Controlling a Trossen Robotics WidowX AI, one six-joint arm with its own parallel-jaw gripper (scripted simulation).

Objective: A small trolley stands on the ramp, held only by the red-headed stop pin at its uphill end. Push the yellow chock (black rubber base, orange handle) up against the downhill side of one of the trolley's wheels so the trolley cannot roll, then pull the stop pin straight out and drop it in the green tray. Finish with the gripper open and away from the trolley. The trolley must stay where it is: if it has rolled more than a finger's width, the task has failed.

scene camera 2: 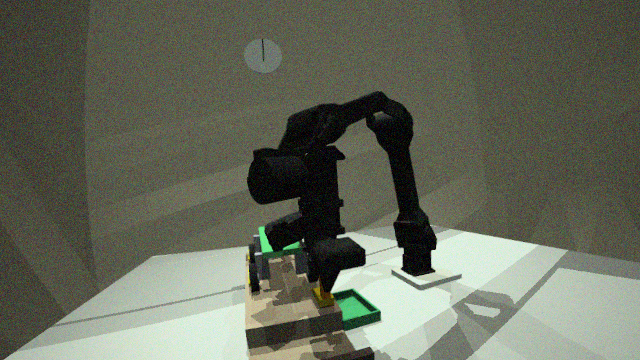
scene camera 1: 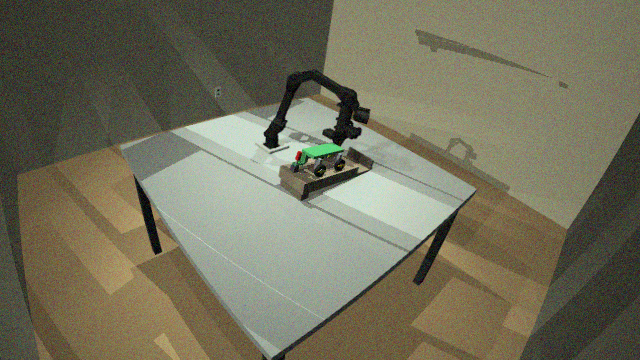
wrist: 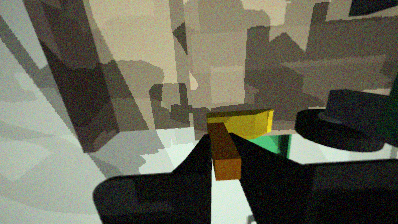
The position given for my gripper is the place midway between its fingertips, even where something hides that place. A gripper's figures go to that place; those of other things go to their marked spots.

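A ramp (wrist: 289, 63) is 0.15 m from the lens, and a yellow chock (wrist: 249, 124) is 0.13 m from the lens. Then there is my own gripper (wrist: 218, 138), which is 0.11 m from the lens.
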